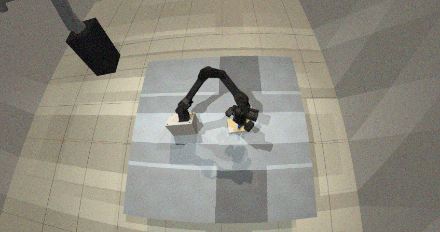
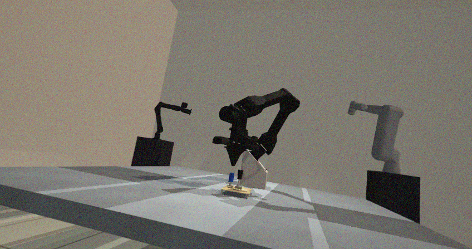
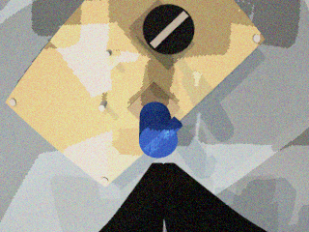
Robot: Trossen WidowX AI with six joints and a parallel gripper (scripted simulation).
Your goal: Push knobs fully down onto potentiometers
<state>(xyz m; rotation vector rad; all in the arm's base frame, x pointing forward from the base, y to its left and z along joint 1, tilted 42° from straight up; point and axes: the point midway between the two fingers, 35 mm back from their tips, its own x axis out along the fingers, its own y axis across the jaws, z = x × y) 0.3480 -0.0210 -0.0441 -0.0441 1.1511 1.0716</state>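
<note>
The blue knob lies 4 cm below my gripper tip.
</note>
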